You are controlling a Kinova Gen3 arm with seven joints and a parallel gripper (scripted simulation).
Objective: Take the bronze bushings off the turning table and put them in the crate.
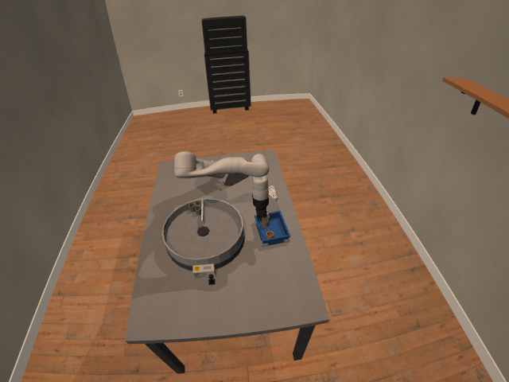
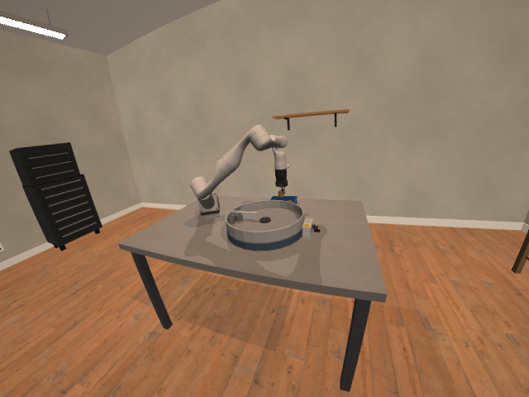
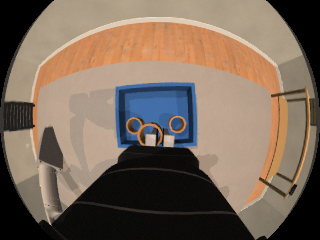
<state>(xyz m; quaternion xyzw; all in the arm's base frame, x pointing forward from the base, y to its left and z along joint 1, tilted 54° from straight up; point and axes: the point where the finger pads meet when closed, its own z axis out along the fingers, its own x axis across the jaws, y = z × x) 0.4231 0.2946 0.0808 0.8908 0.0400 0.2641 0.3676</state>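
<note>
Now: hand 10 mm past the blue crate, 30 mm to the right of it and 90 mm above it. Round my hand: round turning table 60 mm behind, 320 mm to the right, 70 mm below.
</note>
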